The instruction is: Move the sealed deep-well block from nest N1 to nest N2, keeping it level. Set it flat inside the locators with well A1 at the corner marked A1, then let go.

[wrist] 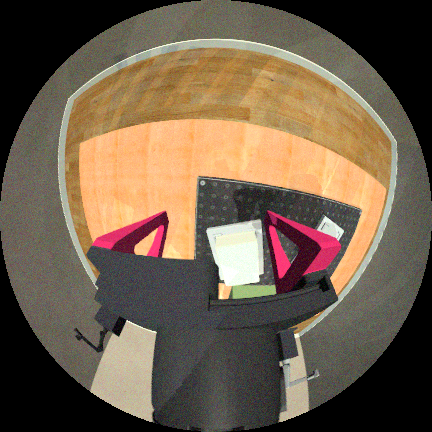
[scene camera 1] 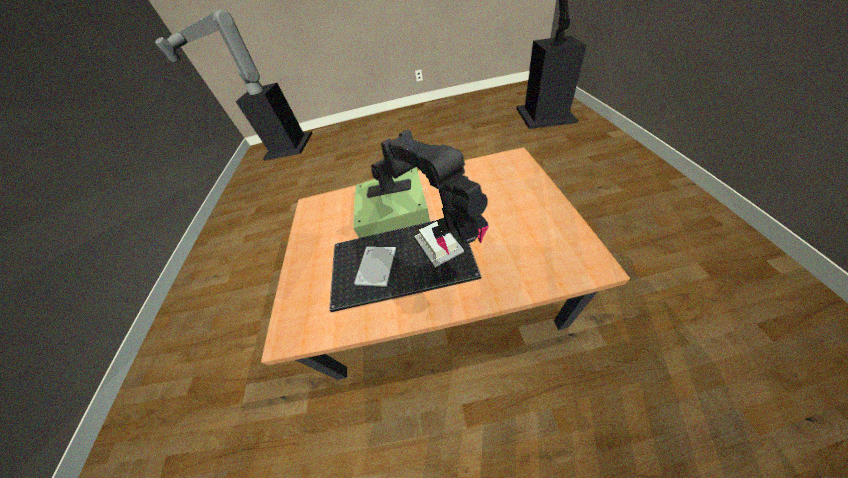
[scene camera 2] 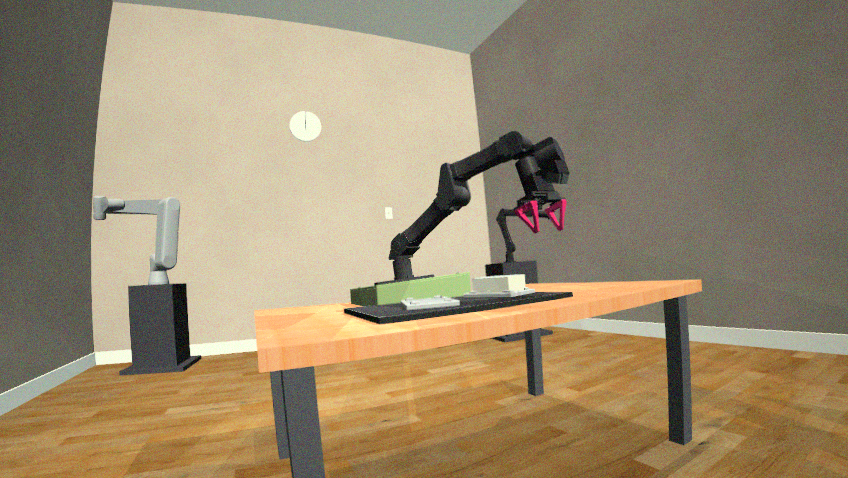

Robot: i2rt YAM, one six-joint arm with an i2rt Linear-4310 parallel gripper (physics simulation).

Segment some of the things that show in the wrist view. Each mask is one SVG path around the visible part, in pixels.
My gripper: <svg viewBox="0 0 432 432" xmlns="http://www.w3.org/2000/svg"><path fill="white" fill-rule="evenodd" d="M96 237L86 252L87 258L100 272L95 281L95 285L98 288L94 300L124 319L143 328L156 331L151 373L151 404L154 409L155 420L161 425L198 431L200 428L232 428L232 431L274 424L279 417L280 368L276 331L296 325L338 300L330 277L325 269L341 247L338 240L331 235L266 210L264 228L276 294L221 299L219 298L218 265L215 262L207 259L162 257L169 222L166 210ZM275 228L298 246L298 253L291 264L280 245ZM157 228L147 254L135 254L134 246Z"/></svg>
A cream block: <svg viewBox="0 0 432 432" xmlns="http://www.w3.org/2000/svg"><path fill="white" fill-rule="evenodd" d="M254 230L215 236L215 249L225 285L259 281L257 240Z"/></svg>
